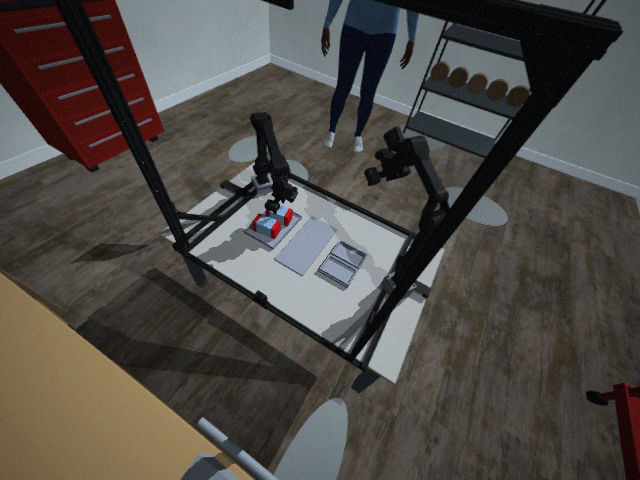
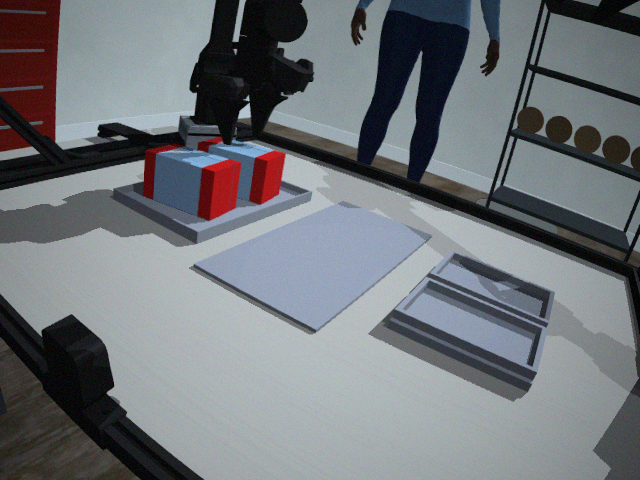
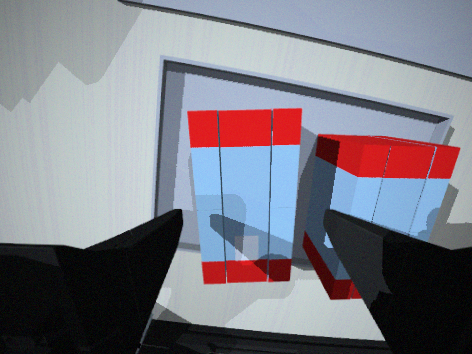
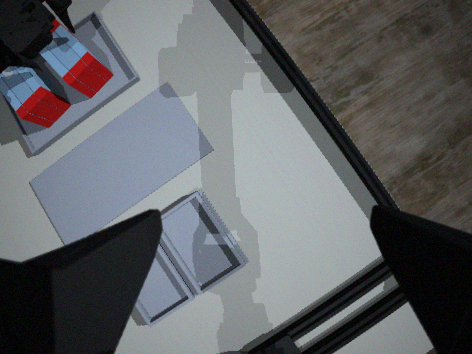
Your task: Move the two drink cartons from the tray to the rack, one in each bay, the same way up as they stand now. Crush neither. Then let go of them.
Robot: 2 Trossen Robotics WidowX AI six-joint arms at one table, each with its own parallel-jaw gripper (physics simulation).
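Seen in the pictures: left gripper, fingertip midpoint: (image 1: 279,208) (image 2: 242,140) (image 3: 253,216) (image 4: 55,49); right gripper, fingertip midpoint: (image 1: 377,182) (image 2: 576,13) (image 4: 265,218); left arm's base, link origin: (image 1: 262,179) (image 2: 207,121).
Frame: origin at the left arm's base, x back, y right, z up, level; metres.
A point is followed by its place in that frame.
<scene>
Two drink cartons, pale blue with red ends, lie side by side on the grey tray (image 1: 271,245) @(y 0.108, x -0.411, z -0.051 m) (image 2: 196,235) @(y 0.109, x -0.434, z -0.044 m) (image 3: 159,150) @(y -0.066, x -0.235, z -0.045 m), blue faces up: the far carton (image 1: 281,212) @(y 0.004, x -0.284, z 0.016 m) (image 2: 245,150) @(y 0.006, x -0.278, z 0.018 m) (image 3: 245,175) @(y -0.008, x -0.281, z 0.018 m) (image 4: 65,47) @(y 0.000, x -0.259, z 0.018 m) and the near carton (image 1: 266,226) @(y 0.105, x -0.345, z 0.018 m) (image 2: 178,180) @(y 0.117, x -0.340, z -0.009 m) (image 3: 400,200) @(y 0.080, x -0.336, z 0.018 m) (image 4: 20,82) @(y 0.087, x -0.315, z 0.018 m). My left gripper (image 1: 279,204) @(y 0.010, x -0.268, z 0.031 m) (image 2: 241,139) @(y 0.010, x -0.268, z 0.031 m) (image 3: 253,216) @(y 0.010, x -0.268, z 0.031 m) is open, its fingers low over the far carton's two long sides; whether they touch is unclear. My right gripper (image 1: 375,166) (image 4: 265,218) @(y -0.319, x -0.533, z 0.320 m) is open and high up. The two-bay rack (image 1: 334,279) @(y -0.084, x -0.702, z -0.047 m) (image 2: 460,344) @(y -0.084, x -0.692, z -0.042 m) (image 4: 180,267) @(y -0.184, x -0.653, z -0.046 m) is empty.
A flat grey plate (image 1: 307,245) (image 2: 315,263) (image 3: 350,20) (image 4: 120,155) lies between tray and rack. Black frame rails (image 2: 439,196) @(y -0.388, x -0.294, z -0.045 m) (image 4: 320,105) @(y -0.445, x -0.372, z -0.041 m) border the table. A person (image 1: 364,62) (image 2: 423,77) stands behind it.
</scene>
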